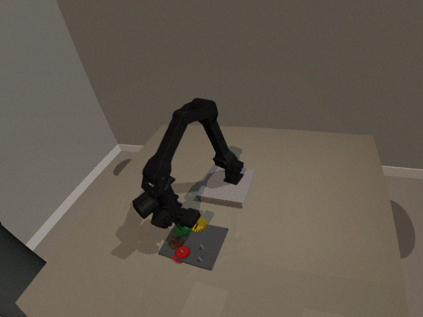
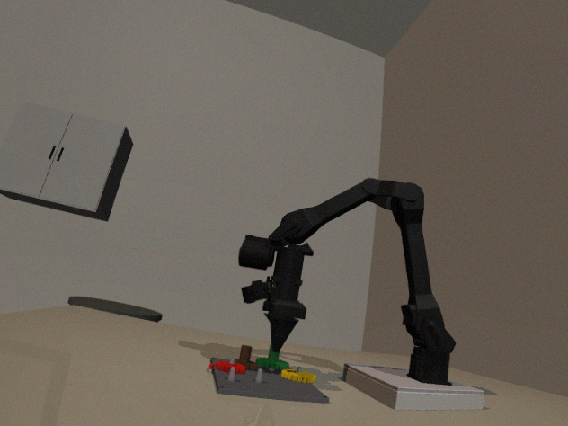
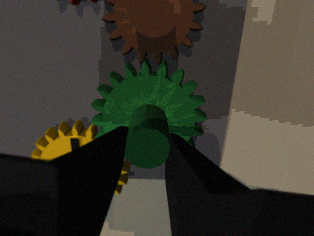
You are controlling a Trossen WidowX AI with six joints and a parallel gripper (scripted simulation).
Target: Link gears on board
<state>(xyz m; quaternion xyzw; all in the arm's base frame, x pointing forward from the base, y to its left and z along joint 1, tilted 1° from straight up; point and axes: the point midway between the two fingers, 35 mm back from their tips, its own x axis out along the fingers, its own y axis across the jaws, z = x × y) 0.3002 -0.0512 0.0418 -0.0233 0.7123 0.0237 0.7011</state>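
Now: gripper tip 6 cm short of the brown gear, 1 cm to the right of it and 2 cm above it. Also, from my gripper tip: yellow gear: 5 cm behind, 4 cm to the left, 3 cm below; then red gear: 8 cm ahead, 6 cm to the left, 3 cm below; then green gear: 1 cm below.
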